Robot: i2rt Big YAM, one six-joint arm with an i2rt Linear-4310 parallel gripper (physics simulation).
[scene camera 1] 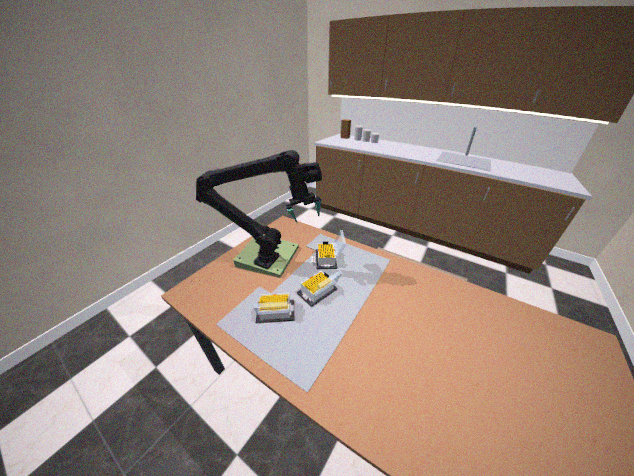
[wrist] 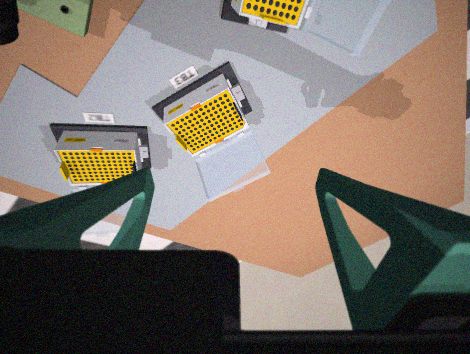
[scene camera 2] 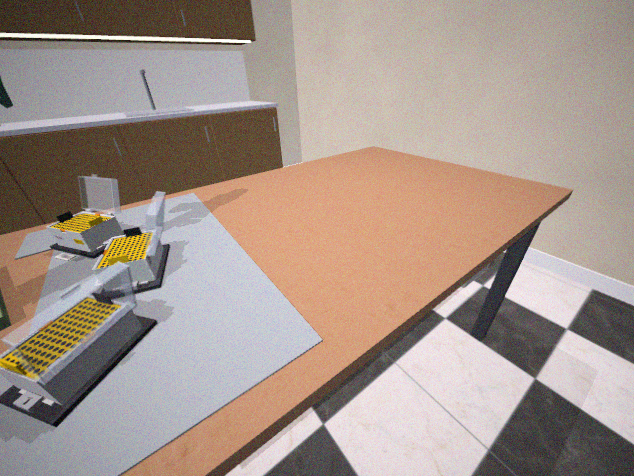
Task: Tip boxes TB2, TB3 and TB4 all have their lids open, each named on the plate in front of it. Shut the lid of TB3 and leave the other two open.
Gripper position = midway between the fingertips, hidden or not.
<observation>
I see my gripper (wrist: 235, 177), a clear lid (scene camera 2: 97, 194), a clear lid (scene camera 2: 155, 215), a clear lid (wrist: 112, 223) and a grey mat (scene camera 2: 223, 327).
The grey mat also shows in scene camera 1 (scene camera 1: 299, 350) and in the wrist view (wrist: 291, 80).
</observation>
